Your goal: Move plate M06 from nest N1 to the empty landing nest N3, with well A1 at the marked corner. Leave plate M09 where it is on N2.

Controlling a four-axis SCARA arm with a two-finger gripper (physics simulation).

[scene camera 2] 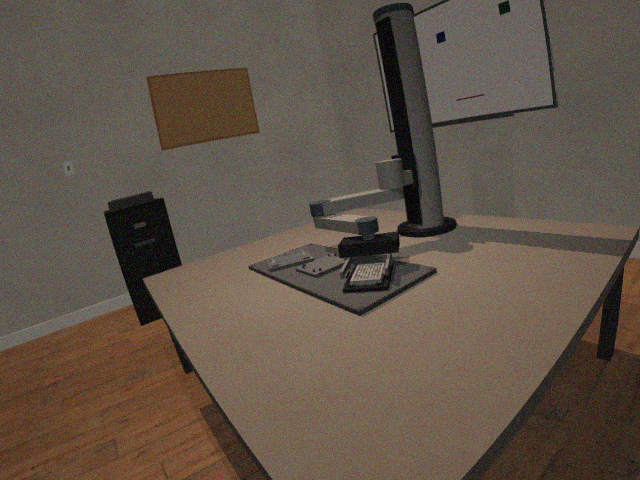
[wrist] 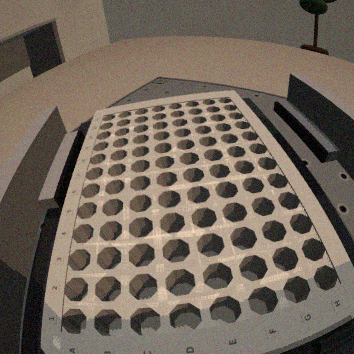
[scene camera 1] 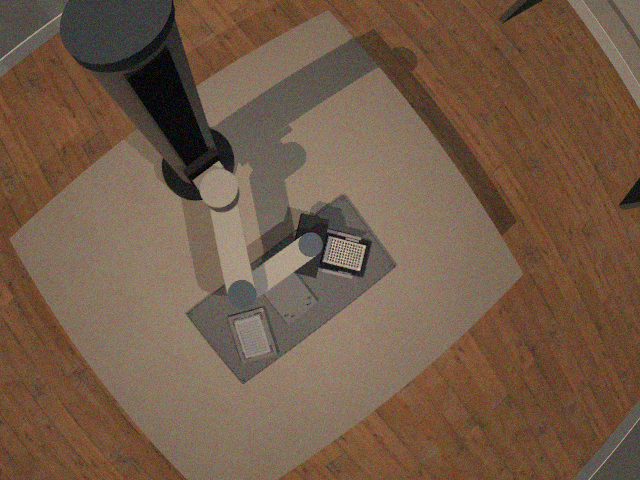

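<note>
A white 96-well plate (scene camera 1: 345, 253) (scene camera 2: 368, 272) (wrist: 165, 200) sits in a black nest (scene camera 1: 363, 268) (scene camera 2: 364, 289) (wrist: 39, 270). Its well A1 is at the lower left in the wrist view. My gripper (scene camera 1: 343, 254) (scene camera 2: 367, 264) (wrist: 179, 99) is open around this plate, one finger beside each long side; the right finger shows a wider gap in the wrist view. A flat grey nest (scene camera 1: 289, 299) (scene camera 2: 320, 265) in the middle is empty. A second, paler plate (scene camera 1: 253, 334) (scene camera 2: 290, 259) sits in a grey nest at the far end. Plate and nest labels are not readable.
All three nests stand on a dark grey base board (scene camera 1: 230, 361) (scene camera 2: 330, 293) on the beige table (scene camera 1: 413, 330) (scene camera 2: 361, 382). The arm's column (scene camera 1: 149, 98) (scene camera 2: 413, 118) rises behind the board. The forearm (scene camera 1: 286, 266) (scene camera 2: 338, 224) crosses above the board near the middle nest.
</note>
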